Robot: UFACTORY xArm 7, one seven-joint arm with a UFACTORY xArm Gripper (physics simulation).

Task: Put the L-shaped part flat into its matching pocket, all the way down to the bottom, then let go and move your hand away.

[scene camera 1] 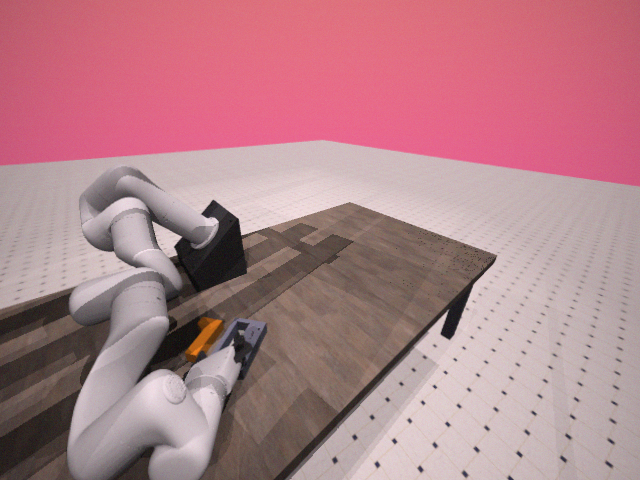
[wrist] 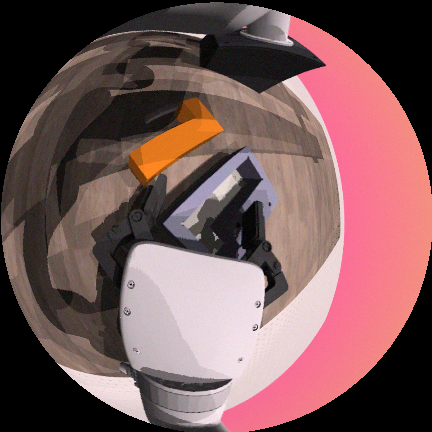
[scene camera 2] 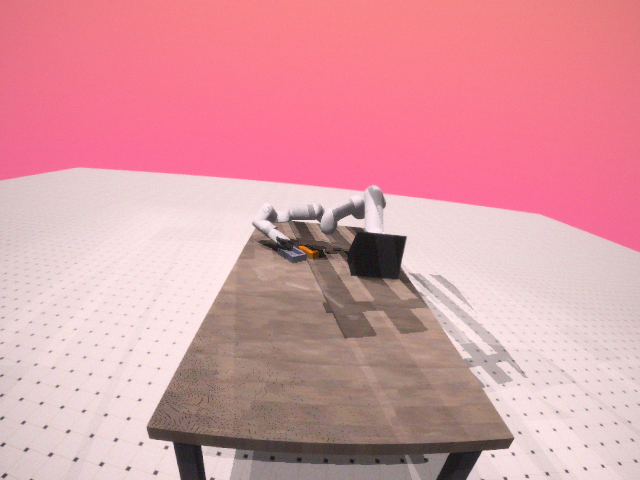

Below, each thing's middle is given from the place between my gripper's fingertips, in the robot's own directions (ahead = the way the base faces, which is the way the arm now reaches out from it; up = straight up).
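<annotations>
There is the orange L-shaped part (scene camera 1: pixel 210 329), and my gripper is now 7 cm past it, 3 cm to the left of it and 2 cm above it. The pocket block (scene camera 1: pixel 254 332) is here as well, 1 cm ahead of my hand, 4 cm to the left of it and 1 cm below it.
</annotations>
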